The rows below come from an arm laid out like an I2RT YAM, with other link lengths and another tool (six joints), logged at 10 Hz.
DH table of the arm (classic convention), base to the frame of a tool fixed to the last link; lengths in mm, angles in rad. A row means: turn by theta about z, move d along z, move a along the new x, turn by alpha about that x. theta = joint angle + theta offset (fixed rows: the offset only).
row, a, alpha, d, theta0
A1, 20.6, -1.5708, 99.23, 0
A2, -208.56, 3.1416, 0, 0
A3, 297.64, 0, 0, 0.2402
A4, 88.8, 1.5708, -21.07, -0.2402
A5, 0, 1.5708, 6.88, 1.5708
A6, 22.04, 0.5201, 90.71, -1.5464
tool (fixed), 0, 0, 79.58, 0
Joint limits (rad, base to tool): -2.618..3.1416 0..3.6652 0..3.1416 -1.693..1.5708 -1.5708..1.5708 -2.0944..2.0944
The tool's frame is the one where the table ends.
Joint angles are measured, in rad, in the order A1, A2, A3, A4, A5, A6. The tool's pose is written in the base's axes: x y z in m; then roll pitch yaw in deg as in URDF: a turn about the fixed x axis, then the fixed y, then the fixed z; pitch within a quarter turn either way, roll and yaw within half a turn. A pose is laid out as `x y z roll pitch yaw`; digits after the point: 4 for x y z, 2 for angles.
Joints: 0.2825 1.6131 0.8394 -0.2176 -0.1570 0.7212
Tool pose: 0.4152 0.1830 -0.0285 -120.70 -18.27 -28.70
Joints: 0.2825 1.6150 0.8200 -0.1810 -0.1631 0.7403
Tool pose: 0.4153 0.1831 -0.0311 -119.51 -18.13 -29.77
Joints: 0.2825 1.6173 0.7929 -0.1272 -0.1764 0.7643
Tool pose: 0.4152 0.1842 -0.0339 -117.61 -17.92 -31.04
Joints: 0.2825 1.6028 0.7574 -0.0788 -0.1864 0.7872
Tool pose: 0.4134 0.1843 -0.0339 -115.71 -17.90 -32.33
